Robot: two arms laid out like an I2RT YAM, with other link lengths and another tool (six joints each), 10 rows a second.
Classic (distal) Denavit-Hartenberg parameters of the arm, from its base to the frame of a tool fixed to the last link. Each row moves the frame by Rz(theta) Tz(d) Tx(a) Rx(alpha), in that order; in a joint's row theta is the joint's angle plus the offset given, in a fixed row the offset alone. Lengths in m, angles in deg.
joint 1: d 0.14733  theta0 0  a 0.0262  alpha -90
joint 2: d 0  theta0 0  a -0.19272  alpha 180
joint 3: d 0  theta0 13.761  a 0.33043  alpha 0
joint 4: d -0.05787  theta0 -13.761  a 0.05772  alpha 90
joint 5: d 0.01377  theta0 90  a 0  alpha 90
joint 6: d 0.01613  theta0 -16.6  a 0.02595  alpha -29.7
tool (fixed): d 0.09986  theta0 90  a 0  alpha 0
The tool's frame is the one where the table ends.
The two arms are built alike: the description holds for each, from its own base.
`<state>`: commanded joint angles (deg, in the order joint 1, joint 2, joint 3, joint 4, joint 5, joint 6); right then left.
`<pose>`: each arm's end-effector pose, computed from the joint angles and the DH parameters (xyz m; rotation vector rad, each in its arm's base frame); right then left.
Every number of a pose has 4 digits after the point. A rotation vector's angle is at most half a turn.
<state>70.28 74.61 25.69 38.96 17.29 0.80 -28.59 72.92 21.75 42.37 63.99 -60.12</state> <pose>0.1365 0.3528 0.0644 -1.1918 1.8815 0.1691 0.2229 -0.1879 0.1226 -0.6400 -2.0094 1.8349</pose>
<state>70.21 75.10 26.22 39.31 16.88 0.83 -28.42 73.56 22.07 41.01 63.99 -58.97</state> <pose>0.1372 0.3554 0.0658 -1.1924 1.8755 0.1783 0.2236 -0.1874 0.1192 -0.6289 -2.0170 1.8210</pose>
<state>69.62 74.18 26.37 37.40 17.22 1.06 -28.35 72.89 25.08 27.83 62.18 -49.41</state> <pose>0.1408 0.3529 0.0680 -1.1850 1.8946 0.1628 0.2296 -0.1911 0.1177 -0.6195 -2.1011 1.7383</pose>
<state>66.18 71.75 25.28 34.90 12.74 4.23 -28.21 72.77 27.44 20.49 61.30 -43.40</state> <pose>0.1532 0.3473 0.0663 -1.1855 1.9411 0.2254 0.2335 -0.1924 0.1194 -0.6408 -2.1512 1.6892</pose>
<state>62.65 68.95 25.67 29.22 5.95 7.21 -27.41 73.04 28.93 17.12 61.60 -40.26</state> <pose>0.1634 0.3458 0.0697 -1.2349 1.9889 0.3033 0.2373 -0.1896 0.1215 -0.6581 -2.1727 1.6722</pose>
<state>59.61 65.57 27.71 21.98 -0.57 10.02 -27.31 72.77 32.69 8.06 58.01 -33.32</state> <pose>0.1718 0.3473 0.0862 -1.2791 2.0279 0.3918 0.2465 -0.1929 0.1281 -0.6661 -2.2731 1.6048</pose>
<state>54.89 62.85 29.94 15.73 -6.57 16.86 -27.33 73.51 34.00 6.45 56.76 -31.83</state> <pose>0.1867 0.3422 0.1018 -1.2330 2.1259 0.5352 0.2505 -0.1946 0.1283 -0.6639 -2.3028 1.5859</pose>
